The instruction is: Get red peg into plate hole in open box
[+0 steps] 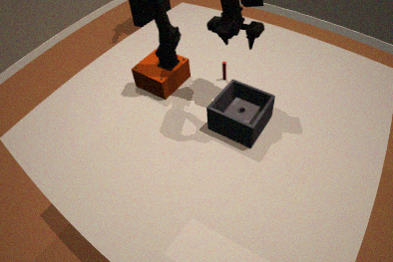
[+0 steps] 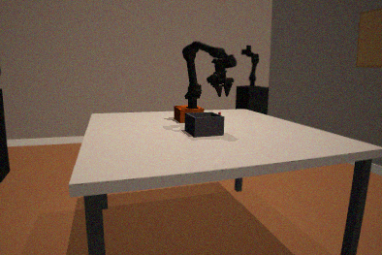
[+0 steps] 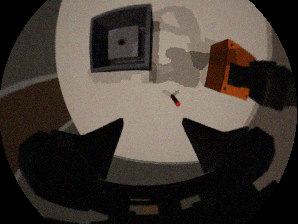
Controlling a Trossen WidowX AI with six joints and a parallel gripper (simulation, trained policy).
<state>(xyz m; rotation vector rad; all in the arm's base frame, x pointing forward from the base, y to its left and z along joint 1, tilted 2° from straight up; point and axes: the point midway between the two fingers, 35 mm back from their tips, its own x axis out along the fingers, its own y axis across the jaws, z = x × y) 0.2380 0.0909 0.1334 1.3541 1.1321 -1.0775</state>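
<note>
Right now the red peg is 70 mm behind my gripper tip, 10 mm to the left of it and 140 mm below it. The rest, counted from my gripper tip: grey plate (90 mm ahead, 160 mm to the right, 140 mm below); dark box (90 mm ahead, 160 mm to the right, 160 mm below).
</note>
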